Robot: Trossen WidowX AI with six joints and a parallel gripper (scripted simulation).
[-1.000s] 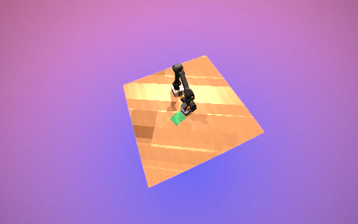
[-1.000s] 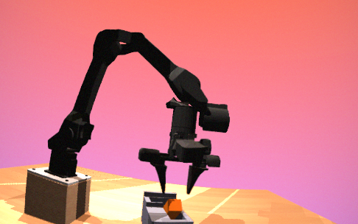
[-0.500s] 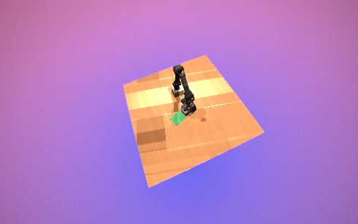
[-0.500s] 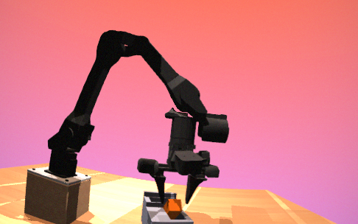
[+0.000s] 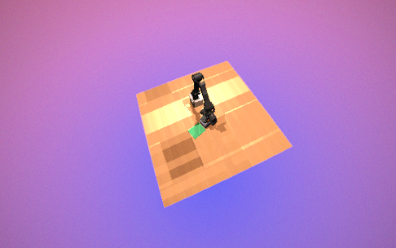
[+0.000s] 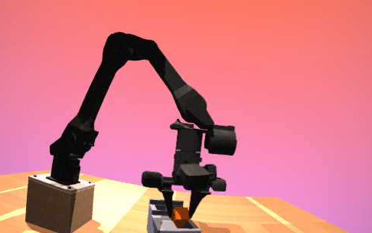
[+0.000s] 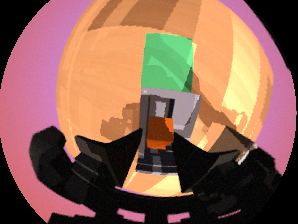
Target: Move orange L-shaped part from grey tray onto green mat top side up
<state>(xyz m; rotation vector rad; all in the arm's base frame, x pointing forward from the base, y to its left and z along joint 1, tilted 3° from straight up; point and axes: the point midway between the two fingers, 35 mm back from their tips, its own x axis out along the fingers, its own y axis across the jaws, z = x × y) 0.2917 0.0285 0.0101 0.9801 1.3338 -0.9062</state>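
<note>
The orange L-shaped part is 30 mm to the left of my gripper tip, 30 mm below it and 30 mm behind it. Also, from my gripper tip: green mat (140 mm to the right, 80 mm below, 30 mm ahead).
</note>
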